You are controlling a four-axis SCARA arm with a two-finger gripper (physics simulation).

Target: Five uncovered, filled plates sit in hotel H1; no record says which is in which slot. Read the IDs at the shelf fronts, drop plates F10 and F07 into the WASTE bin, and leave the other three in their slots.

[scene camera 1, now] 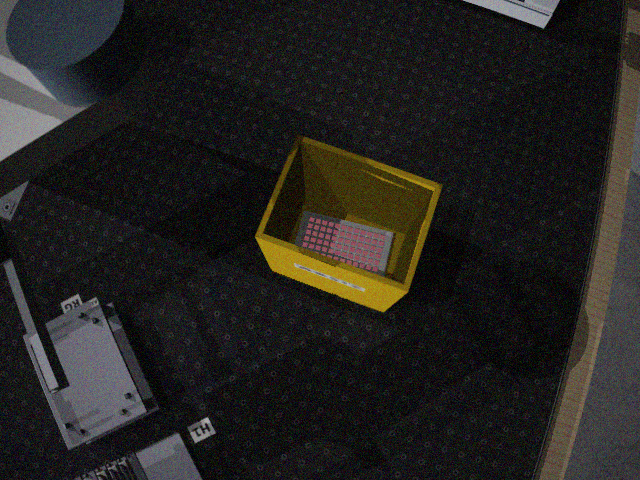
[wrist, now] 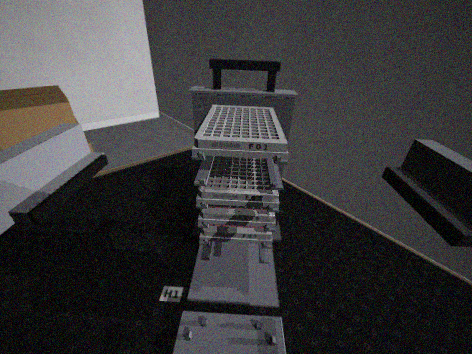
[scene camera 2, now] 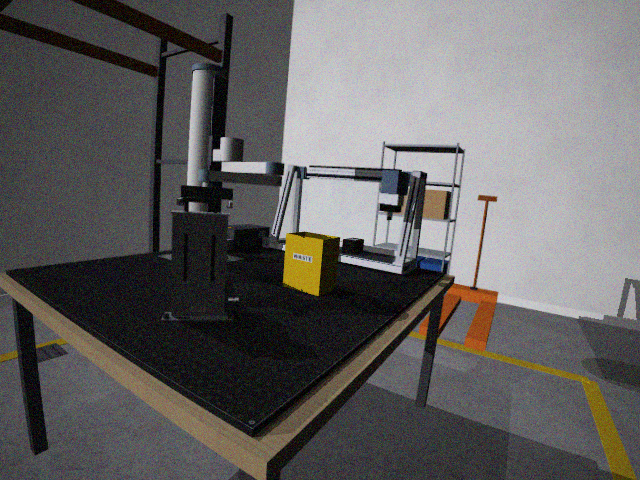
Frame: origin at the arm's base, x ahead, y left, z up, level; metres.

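Seen in the pictures: gripper, fingertip midpoint: [wrist: 244, 150] [scene camera 2: 205, 203].
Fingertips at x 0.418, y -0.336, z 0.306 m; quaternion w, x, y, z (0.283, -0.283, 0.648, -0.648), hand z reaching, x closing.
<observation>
Offsets run from my fingertips to a thing's middle. "*": to the spot under its first point.
Hotel H1 {dz -0.133, dx +0.132, dy -0.120 m} [scene camera 1: 168, 457] [scene camera 2: 199, 258] [wrist: 286, 107] stands upright with several plates stacked in its slots, seen from the front in the wrist view. The top plate {dz -0.035, dx +0.104, dy -0.092 m} [wrist: 241, 123] is pale, and its label reads F0 with a blurred last character. A plate with dark wells {dz -0.091, dx +0.104, dy -0.092 m} [wrist: 240, 172] sits below it; the lower labels are shadowed and unreadable. The yellow WASTE bin {dz -0.194, dx +0.229, dy +0.310 m} [scene camera 1: 330, 281] [scene camera 2: 302, 273] holds a plate with pink wells {dz -0.281, dx +0.227, dy +0.308 m} [scene camera 1: 356, 242], its ID not visible. My gripper [wrist: 244, 150] is open and empty, its fingers wide apart to either side of the hotel's stack in the wrist view.
The grey RG stand [scene camera 1: 95, 366] [wrist: 230, 332] with small pegs is in front of the hotel. A white gantry device [scene camera 2: 351, 173] stands behind the bin. A dark box {* dz -0.237, dx -0.455, dy +0.720 m} [scene camera 2: 250, 238] lies behind the hotel. The black mat has a wooden table edge [scene camera 1: 584, 356] around it.
</observation>
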